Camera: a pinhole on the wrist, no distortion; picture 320 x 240 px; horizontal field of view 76.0 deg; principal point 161.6 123.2 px. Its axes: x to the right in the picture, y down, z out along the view. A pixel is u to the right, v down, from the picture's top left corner.
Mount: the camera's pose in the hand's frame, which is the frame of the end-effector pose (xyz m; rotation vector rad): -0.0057 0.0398 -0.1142 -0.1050 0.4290 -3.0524
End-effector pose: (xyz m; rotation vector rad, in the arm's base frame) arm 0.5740 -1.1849 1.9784 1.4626 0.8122 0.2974
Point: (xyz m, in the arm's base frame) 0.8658 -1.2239 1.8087
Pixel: 50 140
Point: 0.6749 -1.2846 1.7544
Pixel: 131 217
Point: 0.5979 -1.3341 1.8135
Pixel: 196 209
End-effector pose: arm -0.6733 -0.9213 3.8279 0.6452 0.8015 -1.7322
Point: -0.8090 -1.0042 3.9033
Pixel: 153 198
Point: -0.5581 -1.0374 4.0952
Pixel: 272 31
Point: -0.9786 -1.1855 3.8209
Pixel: 53 218
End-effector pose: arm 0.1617 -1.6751 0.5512 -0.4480 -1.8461 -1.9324
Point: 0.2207 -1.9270 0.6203
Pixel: behind the camera
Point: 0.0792 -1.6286 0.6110
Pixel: 58 110
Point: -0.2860 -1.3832 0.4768
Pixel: 54 210
